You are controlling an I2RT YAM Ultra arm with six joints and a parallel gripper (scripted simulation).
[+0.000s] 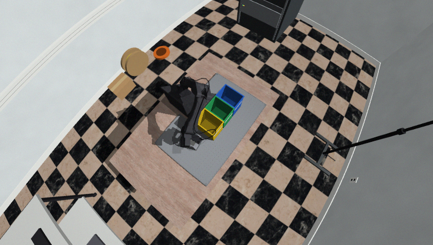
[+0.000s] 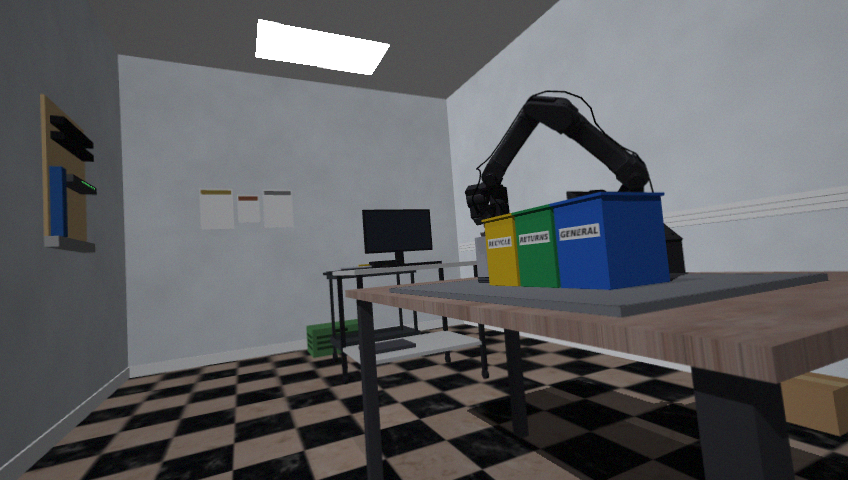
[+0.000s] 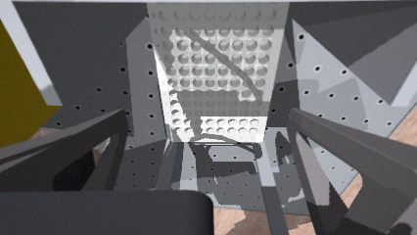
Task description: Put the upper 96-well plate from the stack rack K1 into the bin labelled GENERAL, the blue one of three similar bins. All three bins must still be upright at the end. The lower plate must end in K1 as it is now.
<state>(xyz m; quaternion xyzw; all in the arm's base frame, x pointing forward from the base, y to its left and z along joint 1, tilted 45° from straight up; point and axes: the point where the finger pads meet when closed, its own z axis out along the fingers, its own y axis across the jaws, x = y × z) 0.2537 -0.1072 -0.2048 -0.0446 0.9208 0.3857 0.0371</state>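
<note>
Now: the 96-well plate 60 mm below my hand and 10 mm ahead of it. From my hand the other things lie so: blue general bin 420 mm to the left, 70 mm ahead, 10 mm below; green returns bin 290 mm to the left, 60 mm ahead, 10 mm below; yellow recycle bin 160 mm to the left, 60 mm ahead, 10 mm below.
</note>
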